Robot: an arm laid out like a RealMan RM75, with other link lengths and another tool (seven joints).
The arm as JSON. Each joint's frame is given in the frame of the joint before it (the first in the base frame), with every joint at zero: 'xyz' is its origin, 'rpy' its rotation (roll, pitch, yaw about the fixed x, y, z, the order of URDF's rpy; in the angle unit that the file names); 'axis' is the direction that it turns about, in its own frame. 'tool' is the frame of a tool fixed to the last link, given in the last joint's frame.
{
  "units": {
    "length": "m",
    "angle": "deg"
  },
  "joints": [
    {
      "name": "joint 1",
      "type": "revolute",
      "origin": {
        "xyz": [
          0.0,
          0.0,
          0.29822
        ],
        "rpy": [
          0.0,
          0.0,
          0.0
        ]
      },
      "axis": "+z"
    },
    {
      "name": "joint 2",
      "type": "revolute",
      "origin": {
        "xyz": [
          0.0,
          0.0,
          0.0
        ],
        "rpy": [
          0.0,
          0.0,
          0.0
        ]
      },
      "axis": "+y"
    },
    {
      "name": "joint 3",
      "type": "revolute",
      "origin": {
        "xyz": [
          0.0,
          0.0,
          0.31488
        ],
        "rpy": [
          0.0,
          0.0,
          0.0
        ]
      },
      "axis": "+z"
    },
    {
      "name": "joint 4",
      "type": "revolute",
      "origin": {
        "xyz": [
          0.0,
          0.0,
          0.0
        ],
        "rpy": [
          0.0,
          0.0,
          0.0
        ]
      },
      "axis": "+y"
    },
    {
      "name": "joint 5",
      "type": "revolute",
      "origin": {
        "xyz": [
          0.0,
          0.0,
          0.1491
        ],
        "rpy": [
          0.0,
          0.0,
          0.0
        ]
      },
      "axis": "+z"
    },
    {
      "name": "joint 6",
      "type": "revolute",
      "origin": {
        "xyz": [
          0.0,
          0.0,
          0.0
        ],
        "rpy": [
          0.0,
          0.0,
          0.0
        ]
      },
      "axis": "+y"
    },
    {
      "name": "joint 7",
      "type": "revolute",
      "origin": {
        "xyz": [
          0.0,
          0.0,
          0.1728
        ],
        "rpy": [
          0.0,
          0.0,
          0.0
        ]
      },
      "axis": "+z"
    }
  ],
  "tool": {
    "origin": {
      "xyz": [
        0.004,
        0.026,
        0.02
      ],
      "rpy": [
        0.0,
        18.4,
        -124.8
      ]
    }
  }
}
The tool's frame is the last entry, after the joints.
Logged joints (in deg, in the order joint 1, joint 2, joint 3, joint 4, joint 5, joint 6, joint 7), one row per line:
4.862, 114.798, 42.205, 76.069, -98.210, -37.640, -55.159
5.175, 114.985, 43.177, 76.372, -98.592, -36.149, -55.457
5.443, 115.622, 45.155, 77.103, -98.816, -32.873, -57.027
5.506, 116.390, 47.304, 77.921, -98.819, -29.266, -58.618
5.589, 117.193, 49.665, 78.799, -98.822, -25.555, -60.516
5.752, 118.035, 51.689, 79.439, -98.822, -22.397, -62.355
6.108, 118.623, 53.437, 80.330, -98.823, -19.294, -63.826
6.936, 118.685, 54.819, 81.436, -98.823, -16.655, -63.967
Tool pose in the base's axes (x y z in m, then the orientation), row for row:
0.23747, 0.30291, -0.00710, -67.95, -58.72, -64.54
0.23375, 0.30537, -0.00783, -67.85, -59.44, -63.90
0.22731, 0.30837, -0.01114, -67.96, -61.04, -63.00
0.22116, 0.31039, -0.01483, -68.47, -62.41, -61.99
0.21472, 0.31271, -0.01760, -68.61, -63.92, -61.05
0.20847, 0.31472, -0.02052, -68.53, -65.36, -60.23
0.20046, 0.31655, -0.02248, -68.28, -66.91, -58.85
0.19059, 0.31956, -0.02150, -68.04, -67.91, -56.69
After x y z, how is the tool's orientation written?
As a rotation vector, in degrees.
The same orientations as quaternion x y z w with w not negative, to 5 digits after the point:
-0.50512, -0.43650, -0.47977, 0.56933
-0.50445, -0.44192, -0.47508, 0.56968
-0.50462, -0.45324, -0.46780, 0.56665
-0.50764, -0.46271, -0.45959, 0.56301
-0.50802, -0.47330, -0.45205, 0.55996
-0.50691, -0.48346, -0.44552, 0.55752
-0.50502, -0.49488, -0.43527, 0.55731
-0.50425, -0.50329, -0.42013, 0.56207

